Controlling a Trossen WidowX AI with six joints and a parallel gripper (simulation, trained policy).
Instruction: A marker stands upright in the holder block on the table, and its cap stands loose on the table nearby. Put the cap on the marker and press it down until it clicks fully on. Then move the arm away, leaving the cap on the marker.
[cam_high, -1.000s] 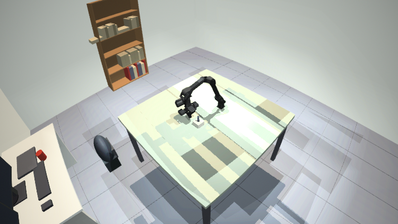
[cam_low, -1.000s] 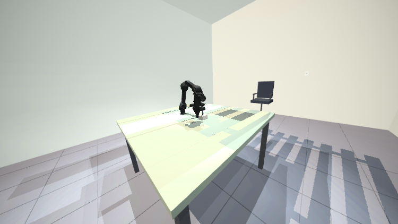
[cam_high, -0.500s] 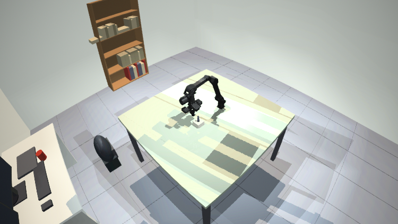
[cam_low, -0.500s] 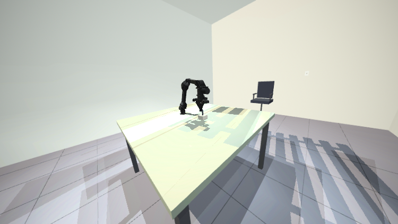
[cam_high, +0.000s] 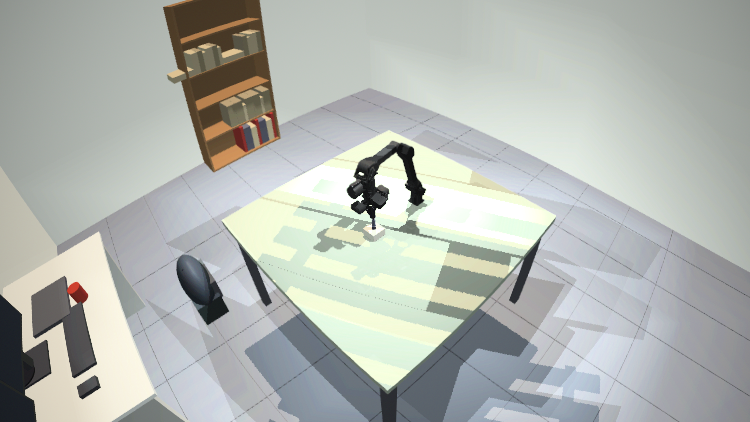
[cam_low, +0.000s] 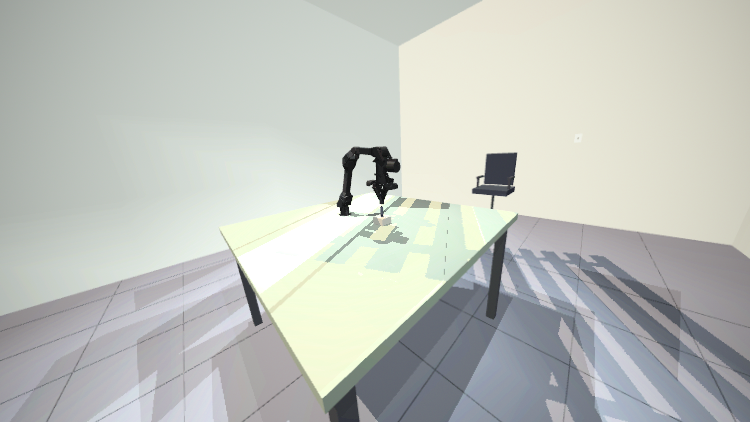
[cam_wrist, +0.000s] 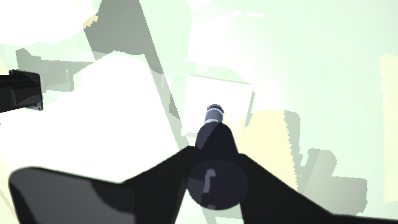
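Right now the white holder block is 12 cm below my gripper tip. The rest, counted from my gripper tip: dark cap right at my gripper tip.
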